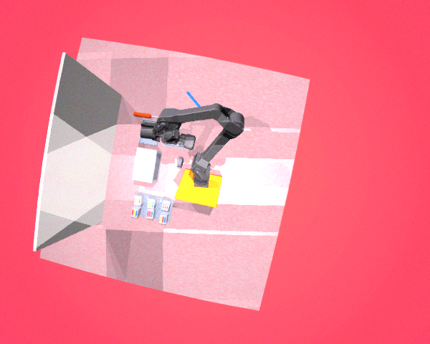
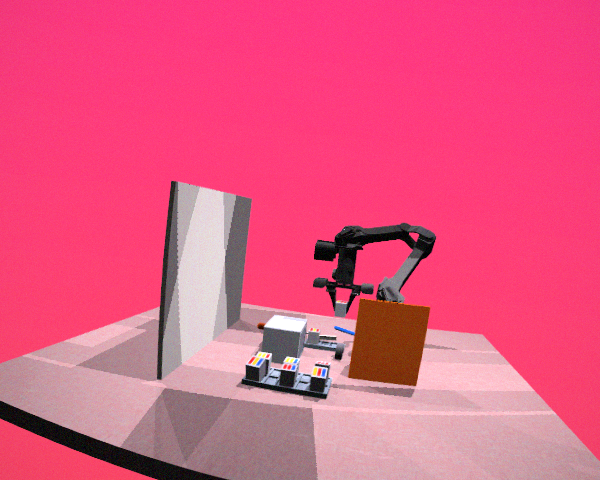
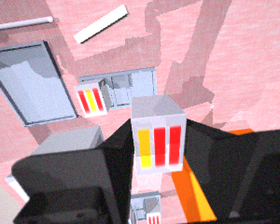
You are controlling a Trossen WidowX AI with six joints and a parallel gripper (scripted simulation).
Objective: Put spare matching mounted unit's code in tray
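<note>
Now: the pale blue tray 18 cm ahead of my gripper tip, 4 cm to the right of it and 12 cm below it. Also, from my gripper tip: black tape roll 1 cm behind, 10 cm to the left, 10 cm below; then grey holder 4 cm ahead, 1 cm to the right, 11 cm below; then grey spare block 2 cm above.
</note>
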